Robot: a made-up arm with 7 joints. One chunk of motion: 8 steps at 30 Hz.
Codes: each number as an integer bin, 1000 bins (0 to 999) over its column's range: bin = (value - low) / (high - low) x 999, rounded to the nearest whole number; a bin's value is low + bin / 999 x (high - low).
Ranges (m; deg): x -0.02..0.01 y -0.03..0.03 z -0.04..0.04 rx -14..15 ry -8..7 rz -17..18
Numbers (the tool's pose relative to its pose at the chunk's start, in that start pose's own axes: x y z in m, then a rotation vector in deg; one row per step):
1: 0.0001 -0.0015 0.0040 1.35 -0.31 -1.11
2: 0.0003 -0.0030 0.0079 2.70 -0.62 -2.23
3: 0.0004 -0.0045 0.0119 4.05 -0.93 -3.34
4: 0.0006 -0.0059 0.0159 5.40 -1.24 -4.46
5: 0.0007 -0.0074 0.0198 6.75 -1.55 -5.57
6: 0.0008 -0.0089 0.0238 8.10 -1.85 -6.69
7: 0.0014 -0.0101 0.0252 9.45 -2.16 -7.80
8: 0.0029 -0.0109 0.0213 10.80 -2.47 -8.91
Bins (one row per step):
1: 669 475 549 529 512 454
2: 676 450 598 575 492 422
3: 679 425 648 622 471 390
4: 686 401 698 668 450 358
5: 689 376 747 715 430 326
6: 693 351 797 761 410 294
7: 713 331 814 808 389 263
8: 763 318 765 854 368 231

